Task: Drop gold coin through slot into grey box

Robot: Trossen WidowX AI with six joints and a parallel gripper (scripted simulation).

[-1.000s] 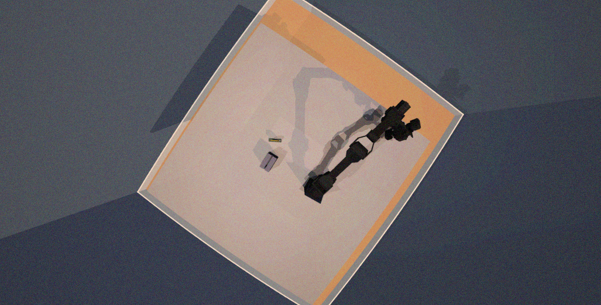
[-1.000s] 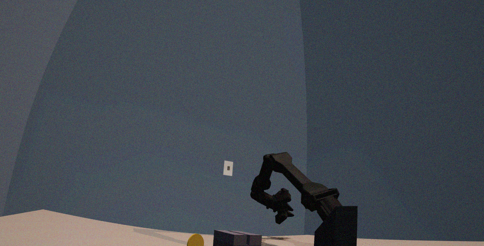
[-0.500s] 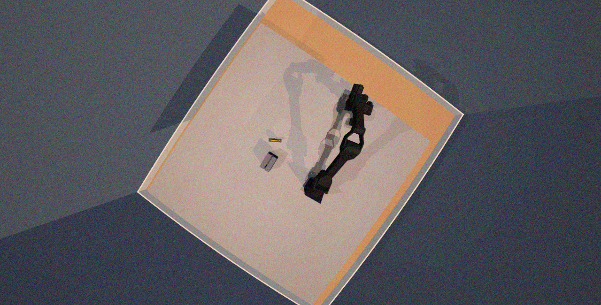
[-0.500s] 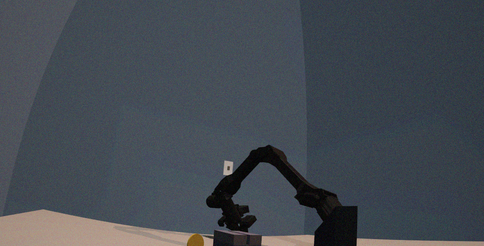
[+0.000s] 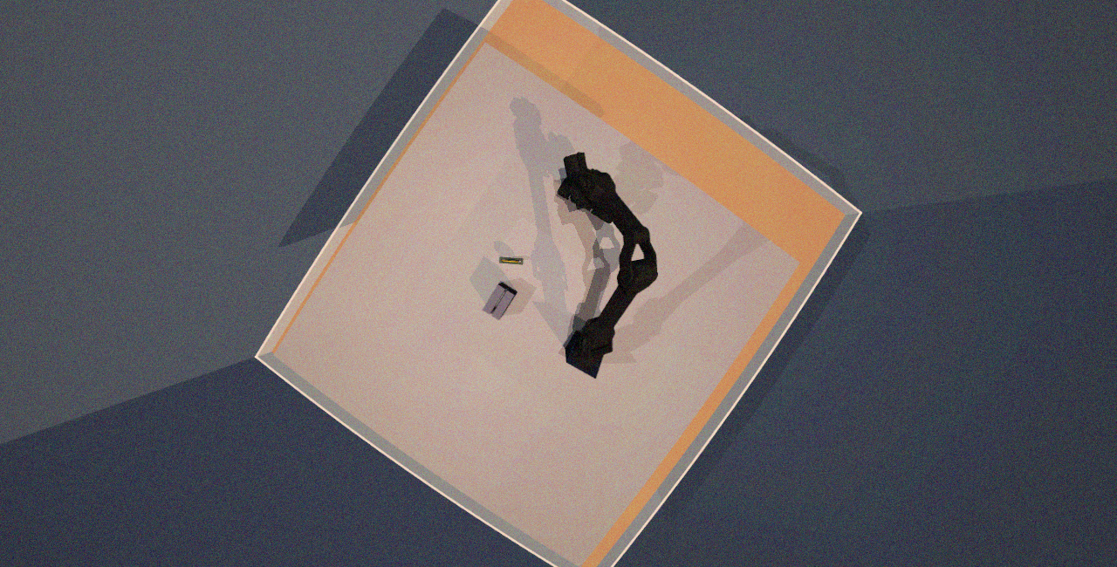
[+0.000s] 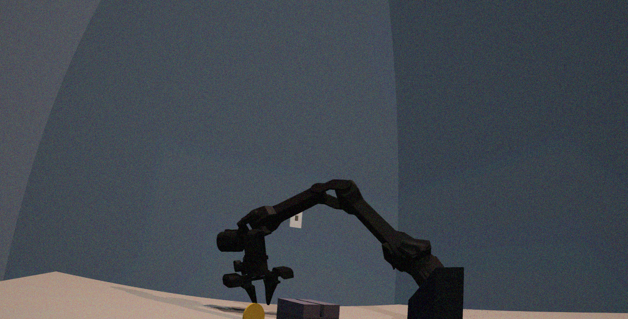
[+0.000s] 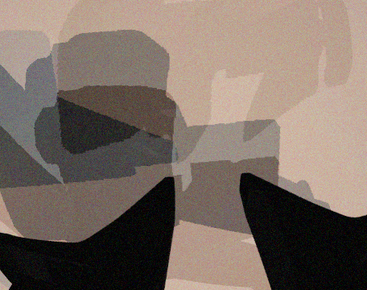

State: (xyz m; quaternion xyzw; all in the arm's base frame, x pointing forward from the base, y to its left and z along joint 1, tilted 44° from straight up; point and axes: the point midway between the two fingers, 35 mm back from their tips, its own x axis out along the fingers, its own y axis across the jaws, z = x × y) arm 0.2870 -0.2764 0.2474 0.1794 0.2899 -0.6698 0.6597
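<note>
Now: the coin 310 mm to the left of my gripper tip, 90 mm ahead of it and 10 mm above it.
</note>
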